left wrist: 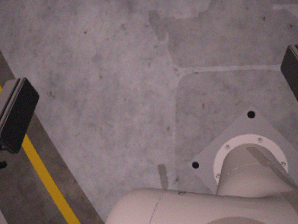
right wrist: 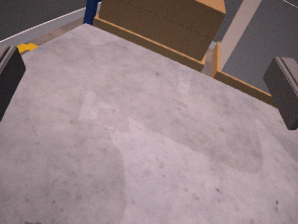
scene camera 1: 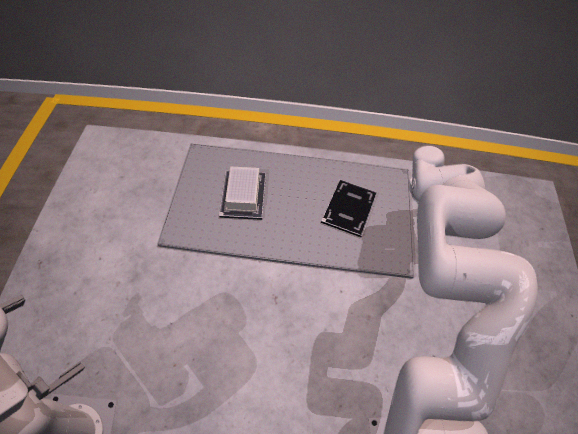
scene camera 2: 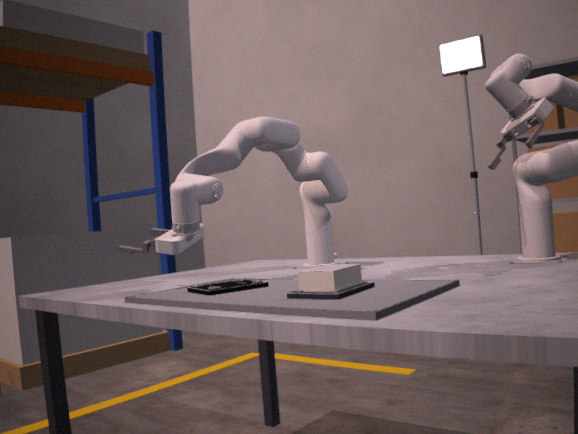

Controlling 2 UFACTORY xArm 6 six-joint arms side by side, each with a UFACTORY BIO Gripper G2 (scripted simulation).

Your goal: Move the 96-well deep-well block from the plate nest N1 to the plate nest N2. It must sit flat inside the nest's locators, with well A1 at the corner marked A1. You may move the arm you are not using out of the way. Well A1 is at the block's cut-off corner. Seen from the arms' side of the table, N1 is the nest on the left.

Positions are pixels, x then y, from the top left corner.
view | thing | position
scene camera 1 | left gripper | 51, 332
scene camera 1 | deep-well block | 242, 193
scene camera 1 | black plate nest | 359, 209
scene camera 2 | right gripper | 136, 239
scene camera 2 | deep-well block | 334, 276
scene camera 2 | grey perforated board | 237, 308
